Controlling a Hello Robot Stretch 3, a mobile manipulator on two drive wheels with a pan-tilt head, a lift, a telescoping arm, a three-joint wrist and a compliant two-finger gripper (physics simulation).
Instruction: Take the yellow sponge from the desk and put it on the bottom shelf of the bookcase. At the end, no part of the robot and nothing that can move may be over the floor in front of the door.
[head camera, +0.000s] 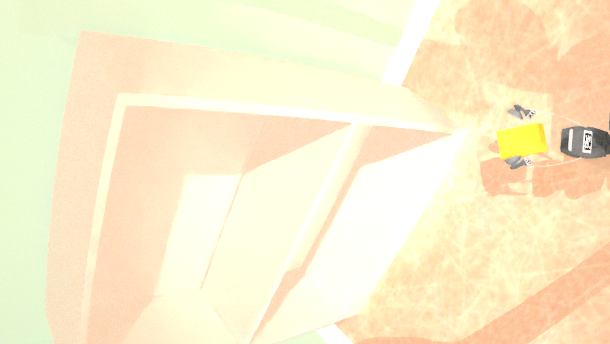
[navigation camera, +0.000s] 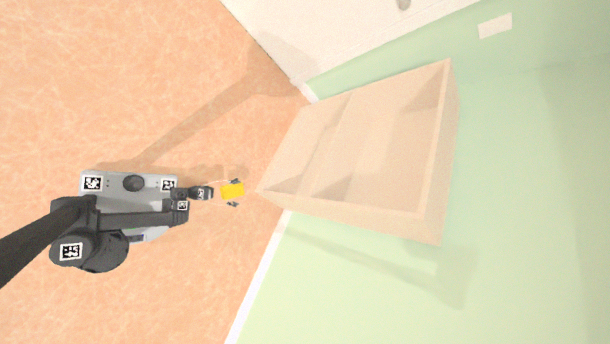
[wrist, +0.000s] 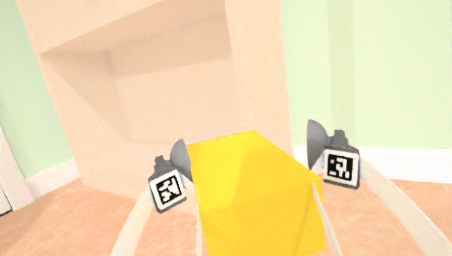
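Observation:
The yellow sponge (head camera: 521, 141) (navigation camera: 232, 191) (wrist: 255, 195) is a block held between the two fingers of my gripper (head camera: 519, 137) (navigation camera: 233, 192) (wrist: 246, 147). The gripper is shut on it. Sponge and fingers are off the floor, in front of the pale wooden bookcase (head camera: 225, 75) (navigation camera: 390, 225) (wrist: 262, 75) and outside it. In the wrist view the sponge overlaps the lower right part of the bookcase, and the lowest compartment opens ahead and to the left. The sponge hides part of the bottom front edge. The desk does not show.
The green wall (navigation camera: 350, 295) (wrist: 370, 75) stands behind the bookcase. A white door (navigation camera: 325, 30) with a knob is at the top of the navigation view, near the bookcase's far side. My grey base (navigation camera: 115, 197) stands on the orange floor (navigation camera: 125, 90), behind the gripper.

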